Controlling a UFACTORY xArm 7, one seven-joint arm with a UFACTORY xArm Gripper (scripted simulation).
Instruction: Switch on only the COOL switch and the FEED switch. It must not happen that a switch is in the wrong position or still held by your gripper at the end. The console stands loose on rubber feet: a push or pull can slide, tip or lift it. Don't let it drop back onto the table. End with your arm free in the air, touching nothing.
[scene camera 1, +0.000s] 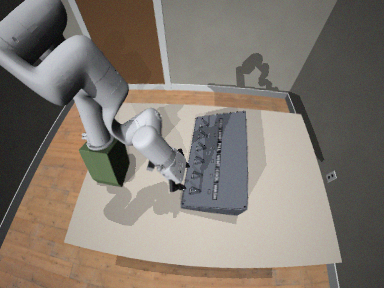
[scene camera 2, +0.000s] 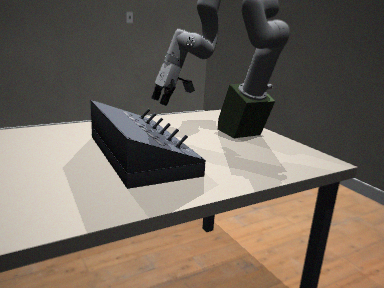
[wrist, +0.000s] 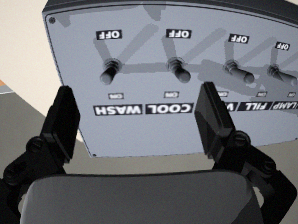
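Note:
My gripper (scene camera 1: 184, 177), (scene camera 2: 158, 102), (wrist: 136, 98). Dark grey sloped console (scene camera 1: 219, 151), (scene camera 2: 141, 155), (wrist: 146, 111).

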